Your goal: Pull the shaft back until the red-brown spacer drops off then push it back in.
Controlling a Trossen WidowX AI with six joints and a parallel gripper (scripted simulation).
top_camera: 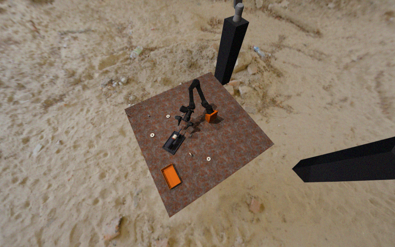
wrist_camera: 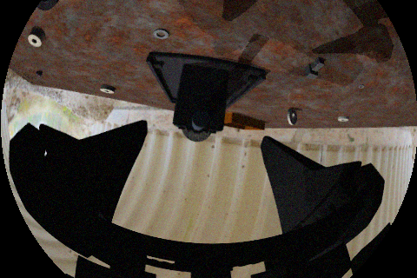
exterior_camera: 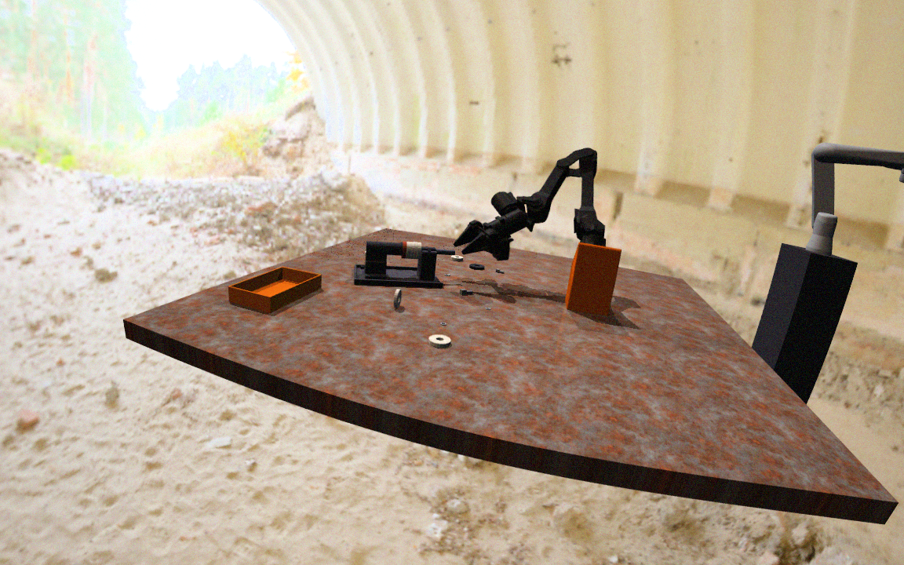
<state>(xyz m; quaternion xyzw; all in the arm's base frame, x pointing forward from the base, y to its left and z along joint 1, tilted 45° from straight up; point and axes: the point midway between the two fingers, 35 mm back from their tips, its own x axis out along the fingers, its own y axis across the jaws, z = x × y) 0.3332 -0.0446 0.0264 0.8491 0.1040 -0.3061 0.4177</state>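
Now: gripper tip 80 mm short of the shaft, 30 mm to the right of it and 10 mm above it. Also, from my gripper tip: orange tray: 350 mm to the left, 340 mm ahead, 80 mm below; red-brown spacer: 140 mm ahead, 60 mm to the left, 10 mm below; cream spacer: 120 mm ahead, 50 mm to the left, 10 mm below.
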